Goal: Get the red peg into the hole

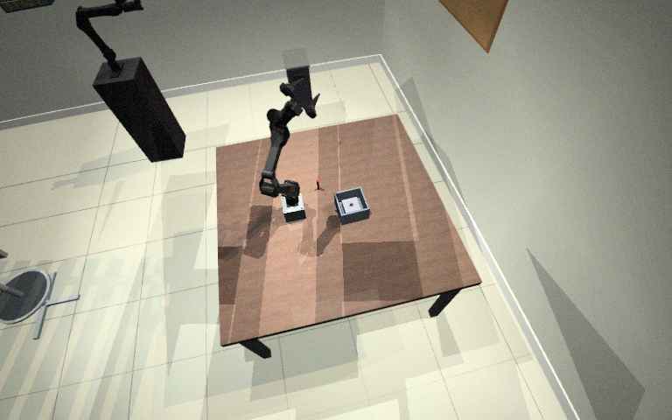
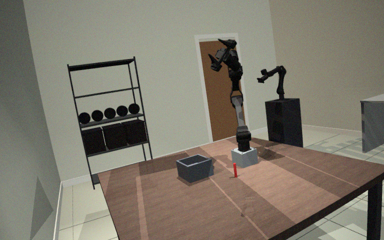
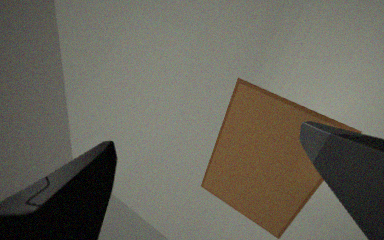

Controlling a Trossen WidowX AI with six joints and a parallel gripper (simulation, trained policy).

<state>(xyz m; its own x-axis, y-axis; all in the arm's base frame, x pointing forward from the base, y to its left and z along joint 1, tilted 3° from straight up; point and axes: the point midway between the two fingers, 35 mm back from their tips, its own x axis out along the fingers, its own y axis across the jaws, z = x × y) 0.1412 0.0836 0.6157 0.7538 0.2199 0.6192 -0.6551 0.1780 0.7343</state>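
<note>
The red peg is 68 cm below my gripper tip, 3 cm behind it and 1 cm to the left of it. The rest, counted from my gripper tip: grey box (69 cm below, 18 cm to the right, 14 cm ahead).
</note>
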